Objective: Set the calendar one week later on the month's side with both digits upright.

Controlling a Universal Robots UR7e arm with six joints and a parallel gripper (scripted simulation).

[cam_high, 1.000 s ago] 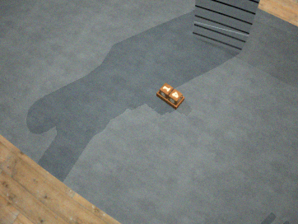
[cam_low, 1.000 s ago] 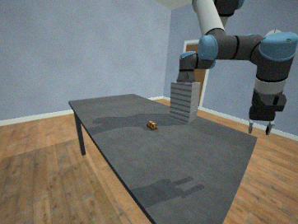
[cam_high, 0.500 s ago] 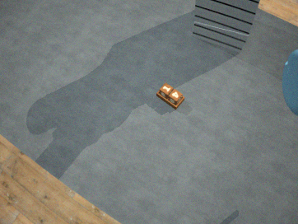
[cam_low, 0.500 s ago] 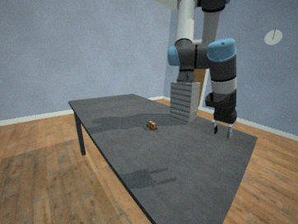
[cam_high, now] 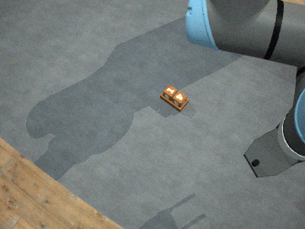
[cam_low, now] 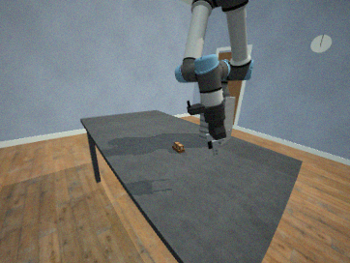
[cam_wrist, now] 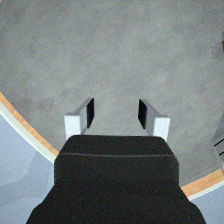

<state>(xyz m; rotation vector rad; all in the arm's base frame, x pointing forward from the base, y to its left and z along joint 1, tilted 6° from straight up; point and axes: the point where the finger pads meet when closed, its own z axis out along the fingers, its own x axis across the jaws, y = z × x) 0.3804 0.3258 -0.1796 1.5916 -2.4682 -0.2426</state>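
Right now the cube is 30 cm to the right of my hand, 13 cm below it and 3 cm behind it. The rest, counted from my hand: tray: 28 cm to the right, 14 cm below, 3 cm behind.
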